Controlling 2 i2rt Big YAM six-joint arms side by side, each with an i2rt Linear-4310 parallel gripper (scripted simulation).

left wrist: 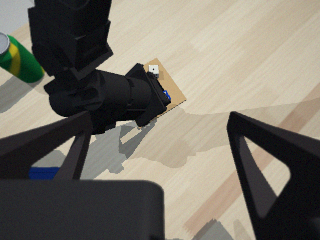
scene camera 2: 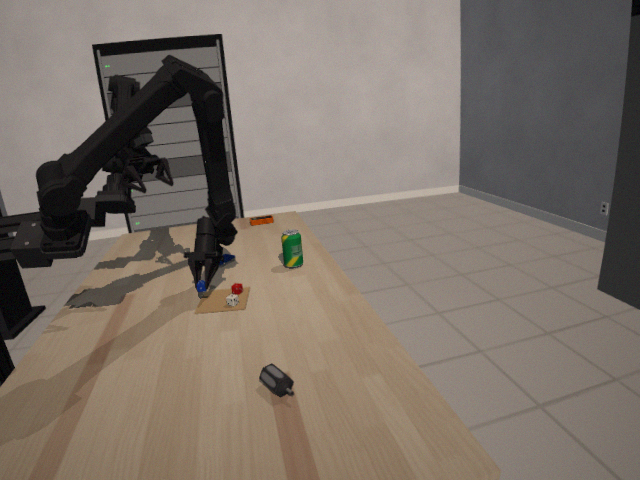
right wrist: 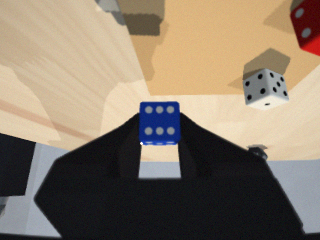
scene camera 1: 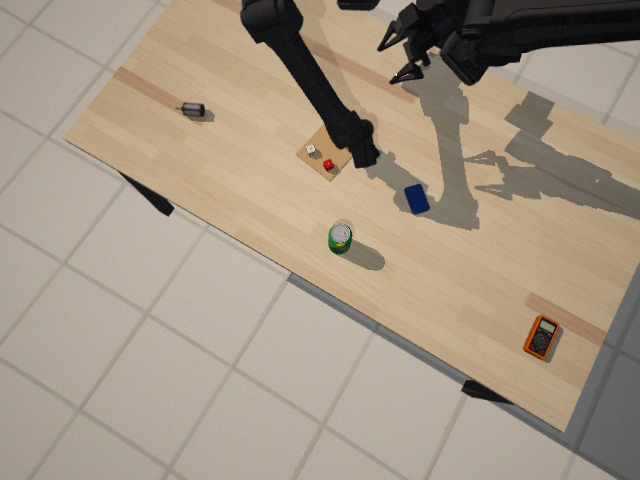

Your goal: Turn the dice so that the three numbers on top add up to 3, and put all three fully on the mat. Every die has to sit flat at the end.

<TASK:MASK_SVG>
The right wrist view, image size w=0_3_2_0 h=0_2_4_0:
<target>my right gripper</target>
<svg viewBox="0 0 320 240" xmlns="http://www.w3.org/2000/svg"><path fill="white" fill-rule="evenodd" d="M320 232L304 232L301 219L264 158L199 126L182 112L180 112L181 139L178 142L180 175L181 177L188 178L139 178L142 143L139 140L139 113L136 113L121 126L54 160L34 196L34 203L61 237L0 233L0 240L320 240Z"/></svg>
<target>tan mat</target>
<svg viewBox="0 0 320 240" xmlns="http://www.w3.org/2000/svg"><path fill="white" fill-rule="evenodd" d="M117 0L150 96L244 95L243 81L264 68L283 75L287 91L289 92L320 64L320 56L299 48L290 19L290 13L304 0Z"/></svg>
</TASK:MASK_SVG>
